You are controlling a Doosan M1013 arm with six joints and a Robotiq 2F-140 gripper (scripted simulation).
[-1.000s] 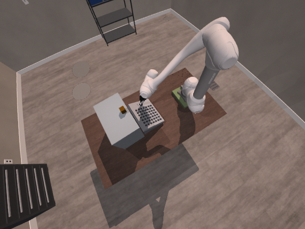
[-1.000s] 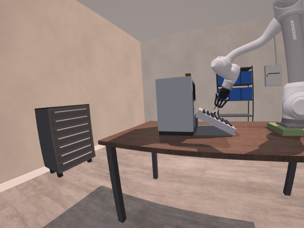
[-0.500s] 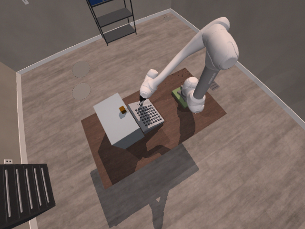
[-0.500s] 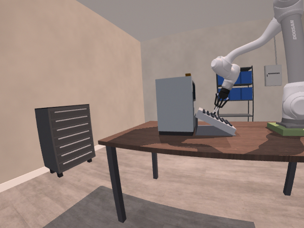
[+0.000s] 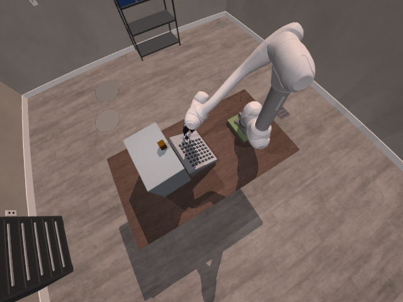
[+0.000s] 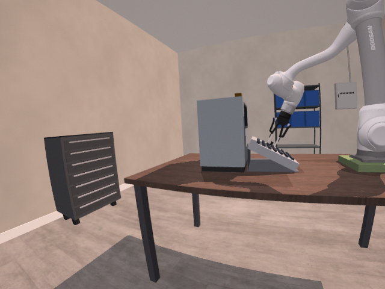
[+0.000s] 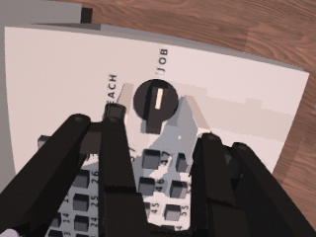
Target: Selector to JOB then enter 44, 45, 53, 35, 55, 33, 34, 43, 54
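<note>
Now: the black selector knob 1 cm ahead of my hand and 2 cm below it. From my hand the other things lie so: key 44 (16 cm to the left, 3 cm below); sloped keypad (3 cm ahead, 11 cm to the left, 7 cm below).
</note>
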